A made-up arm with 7 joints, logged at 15 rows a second.
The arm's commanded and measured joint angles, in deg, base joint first. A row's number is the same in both.
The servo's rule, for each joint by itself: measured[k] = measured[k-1] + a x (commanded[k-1-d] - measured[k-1]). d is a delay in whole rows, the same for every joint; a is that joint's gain. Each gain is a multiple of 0.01, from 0.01 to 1. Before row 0 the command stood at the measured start. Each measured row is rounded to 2 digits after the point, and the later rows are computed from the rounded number. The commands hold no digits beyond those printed.
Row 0, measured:
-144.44 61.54 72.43 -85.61 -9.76 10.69 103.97
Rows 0 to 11, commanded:
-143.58 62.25 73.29 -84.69 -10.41 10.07 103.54
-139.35 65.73 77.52 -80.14 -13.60 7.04 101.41
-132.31 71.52 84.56 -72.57 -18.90 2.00 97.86
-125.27 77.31 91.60 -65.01 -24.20 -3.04 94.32
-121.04 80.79 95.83 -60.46 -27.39 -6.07 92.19
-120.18 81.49 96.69 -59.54 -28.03 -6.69 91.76
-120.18 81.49 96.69 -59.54 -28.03 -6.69 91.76
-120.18 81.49 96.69 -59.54 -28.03 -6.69 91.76
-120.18 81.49 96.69 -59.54 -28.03 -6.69 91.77
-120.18 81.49 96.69 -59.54 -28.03 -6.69 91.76
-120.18 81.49 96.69 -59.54 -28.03 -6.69 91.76
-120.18 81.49 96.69 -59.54 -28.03 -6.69 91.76
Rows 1 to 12, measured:
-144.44 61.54 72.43 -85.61 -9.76 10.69 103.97
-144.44 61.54 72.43 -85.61 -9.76 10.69 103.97
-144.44 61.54 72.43 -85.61 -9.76 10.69 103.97
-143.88 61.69 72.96 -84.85 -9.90 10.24 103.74
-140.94 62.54 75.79 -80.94 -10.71 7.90 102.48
-135.33 64.43 81.23 -73.99 -12.51 3.59 99.99
-128.79 67.13 87.66 -66.54 -15.08 -1.25 96.93
-123.75 70.00 92.73 -61.49 -17.79 -4.77 94.37
-121.43 72.41 95.19 -59.87 -20.04 -6.17 92.96
-120.62 74.32 96.12 -59.60 -21.80 -6.55 92.31
-120.33 75.83 96.47 -59.55 -23.17 -6.65 92.01
-120.23 77.02 96.61 -59.54 -24.24 -6.68 91.88
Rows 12 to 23, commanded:
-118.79 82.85 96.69 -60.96 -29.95 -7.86 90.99
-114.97 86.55 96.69 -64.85 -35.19 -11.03 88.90
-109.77 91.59 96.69 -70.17 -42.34 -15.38 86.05
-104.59 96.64 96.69 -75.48 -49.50 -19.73 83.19
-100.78 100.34 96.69 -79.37 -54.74 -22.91 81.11
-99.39 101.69 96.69 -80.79 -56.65 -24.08 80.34
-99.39 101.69 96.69 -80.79 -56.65 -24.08 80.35
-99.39 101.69 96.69 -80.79 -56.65 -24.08 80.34
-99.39 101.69 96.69 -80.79 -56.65 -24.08 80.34
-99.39 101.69 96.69 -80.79 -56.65 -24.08 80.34
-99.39 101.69 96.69 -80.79 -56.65 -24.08 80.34
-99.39 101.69 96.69 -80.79 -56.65 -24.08 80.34
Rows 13 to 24, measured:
-120.20 77.96 96.66 -59.54 -25.07 -6.69 91.82
-120.19 78.70 96.68 -59.54 -25.72 -6.69 91.79
-120.18 79.29 96.69 -59.54 -26.23 -6.69 91.77
-119.28 80.04 96.69 -60.72 -27.05 -7.54 91.35
-116.48 81.41 96.69 -64.15 -28.84 -10.09 90.03
-112.12 83.55 96.69 -69.15 -31.81 -13.95 87.88
-107.23 86.30 96.69 -74.40 -35.70 -18.17 85.35
-103.04 89.25 96.69 -78.53 -39.89 -21.63 83.06
-100.67 91.86 96.69 -80.41 -43.58 -23.42 81.59
-99.84 93.92 96.69 -80.73 -46.46 -23.90 80.92
-99.55 95.55 96.69 -80.78 -48.70 -24.03 80.61
-99.45 96.84 96.69 -80.79 -50.45 -24.07 80.46

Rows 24 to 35, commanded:
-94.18 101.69 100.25 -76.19 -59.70 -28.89 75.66
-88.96 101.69 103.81 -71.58 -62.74 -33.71 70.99
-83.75 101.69 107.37 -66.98 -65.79 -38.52 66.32
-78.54 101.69 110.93 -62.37 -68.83 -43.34 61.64
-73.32 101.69 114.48 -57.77 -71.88 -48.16 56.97
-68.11 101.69 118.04 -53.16 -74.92 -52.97 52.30
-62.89 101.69 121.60 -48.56 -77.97 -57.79 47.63
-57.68 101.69 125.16 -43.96 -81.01 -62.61 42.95
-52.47 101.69 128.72 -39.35 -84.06 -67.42 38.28
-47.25 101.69 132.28 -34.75 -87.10 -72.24 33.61
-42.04 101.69 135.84 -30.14 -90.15 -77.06 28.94
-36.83 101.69 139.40 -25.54 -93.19 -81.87 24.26
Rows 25 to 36, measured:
-99.41 97.86 96.69 -80.79 -51.81 -24.08 80.40
-99.40 98.66 96.69 -80.79 -52.87 -24.08 80.37
-99.39 99.30 96.69 -80.79 -53.70 -24.08 80.35
-96.00 99.80 98.90 -76.97 -55.02 -27.59 77.82
-91.42 100.20 101.94 -72.50 -56.72 -32.06 74.13
-86.43 100.51 105.31 -67.92 -58.72 -36.78 69.91
-81.30 100.76 108.79 -63.31 -60.94 -41.57 65.44
-76.11 100.96 112.32 -58.71 -63.35 -46.38 60.87
-70.91 101.11 115.87 -54.10 -65.90 -51.19 56.24
-65.70 101.23 119.42 -49.50 -68.56 -56.01 51.59
-60.49 101.33 122.98 -44.90 -71.30 -60.83 46.92
-55.28 101.41 126.54 -40.29 -74.11 -65.64 42.25

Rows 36 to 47, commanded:
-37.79 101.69 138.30 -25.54 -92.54 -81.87 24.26
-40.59 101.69 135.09 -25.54 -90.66 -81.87 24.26
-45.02 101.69 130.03 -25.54 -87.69 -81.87 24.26
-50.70 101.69 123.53 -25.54 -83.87 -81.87 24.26
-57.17 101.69 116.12 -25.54 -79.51 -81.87 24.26
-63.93 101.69 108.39 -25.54 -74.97 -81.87 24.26
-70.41 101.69 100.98 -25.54 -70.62 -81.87 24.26
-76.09 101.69 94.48 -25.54 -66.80 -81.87 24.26
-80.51 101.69 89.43 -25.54 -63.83 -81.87 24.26
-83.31 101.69 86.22 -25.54 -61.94 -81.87 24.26
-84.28 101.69 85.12 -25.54 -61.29 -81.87 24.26
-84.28 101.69 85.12 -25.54 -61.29 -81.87 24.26
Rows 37 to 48, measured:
-50.06 101.47 130.10 -35.69 -76.97 -70.46 37.58
-44.85 101.52 133.66 -31.08 -79.87 -75.28 32.91
-39.64 101.56 137.22 -26.48 -82.80 -80.09 28.24
-38.44 101.59 137.89 -25.70 -84.94 -81.39 26.09
-39.84 101.61 136.15 -25.57 -86.20 -81.74 25.10
-43.21 101.63 132.36 -25.55 -86.53 -81.83 24.65
-48.08 101.64 126.89 -25.54 -85.94 -81.86 24.44
-53.99 101.65 120.21 -25.54 -84.53 -81.87 24.34
-60.45 101.66 112.88 -25.54 -82.43 -81.87 24.30
-66.92 101.67 105.50 -25.54 -79.83 -81.87 24.28
-72.88 101.67 98.67 -25.54 -76.96 -81.87 24.27
-77.84 101.67 92.94 -25.54 -74.07 -81.87 24.26

